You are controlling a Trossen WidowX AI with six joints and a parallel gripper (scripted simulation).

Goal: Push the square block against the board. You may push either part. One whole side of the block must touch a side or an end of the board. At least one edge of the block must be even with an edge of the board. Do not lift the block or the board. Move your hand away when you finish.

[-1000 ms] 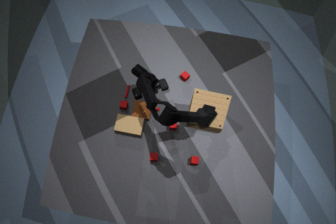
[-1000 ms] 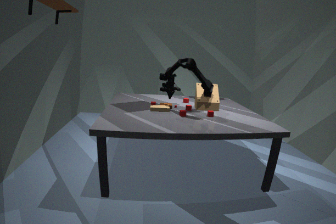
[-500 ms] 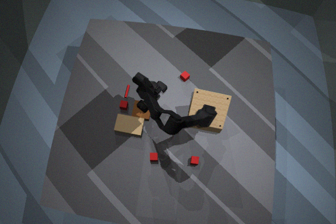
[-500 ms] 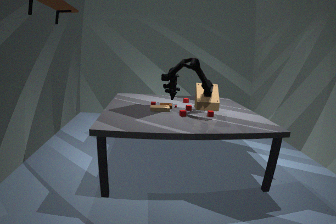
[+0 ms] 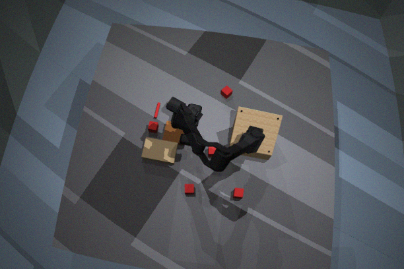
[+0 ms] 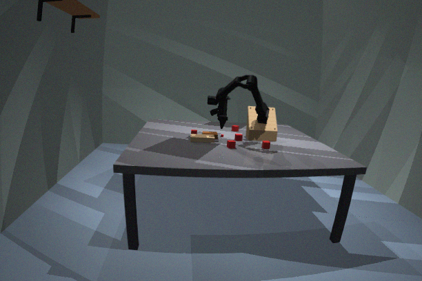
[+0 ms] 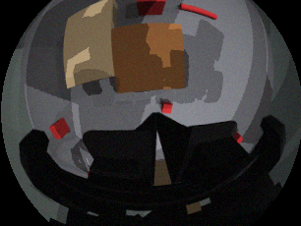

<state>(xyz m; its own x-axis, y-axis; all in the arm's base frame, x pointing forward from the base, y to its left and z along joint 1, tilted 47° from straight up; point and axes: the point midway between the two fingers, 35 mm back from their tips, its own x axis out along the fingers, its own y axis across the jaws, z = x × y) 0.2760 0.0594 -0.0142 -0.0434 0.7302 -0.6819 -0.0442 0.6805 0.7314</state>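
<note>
My gripper tip is now 50 mm above the tiny red piece, 20 mm to the left of it and 10 mm past it. Round my gripper tip: thin red stick: 190 mm ahead, 90 mm to the right, 50 mm below; then light tan board: 120 mm ahead, 110 mm to the left, 50 mm below; then square block: 70 mm ahead, 50 mm below, 10 mm to the left.
</note>
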